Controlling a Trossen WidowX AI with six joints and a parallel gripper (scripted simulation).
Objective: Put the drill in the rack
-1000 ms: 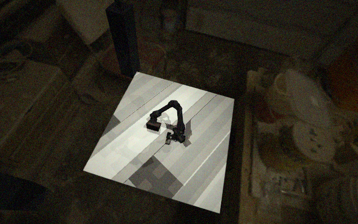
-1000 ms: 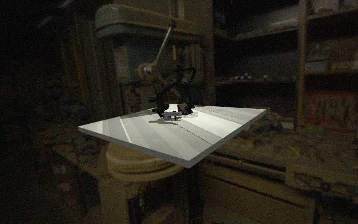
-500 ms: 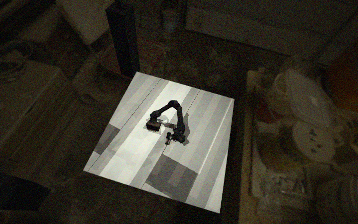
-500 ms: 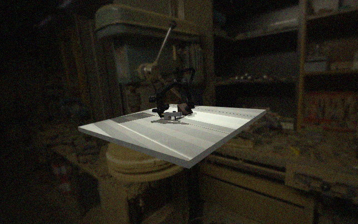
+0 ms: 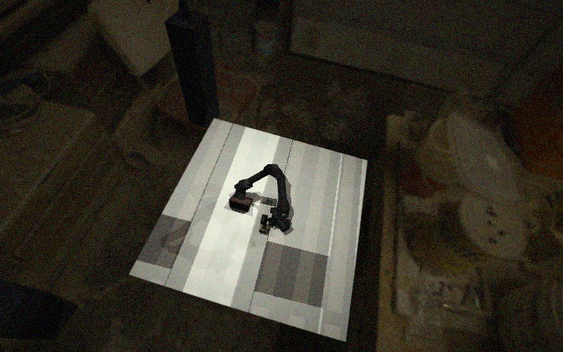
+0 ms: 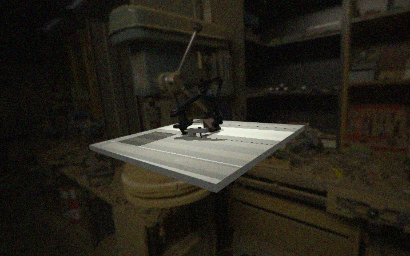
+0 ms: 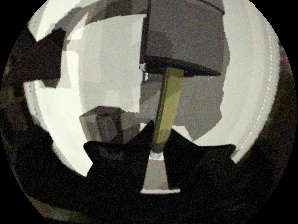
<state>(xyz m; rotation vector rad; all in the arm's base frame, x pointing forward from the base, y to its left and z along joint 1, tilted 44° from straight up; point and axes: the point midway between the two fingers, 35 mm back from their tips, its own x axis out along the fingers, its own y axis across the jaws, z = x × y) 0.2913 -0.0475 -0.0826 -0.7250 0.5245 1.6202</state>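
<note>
My gripper tip is now 1 cm past the yellowish drill, 4 cm to the right of it and 4 cm below it. From my gripper tip the other things lie so: dark grey housing block (2 cm behind, 15 cm to the left, 4 cm above).
</note>
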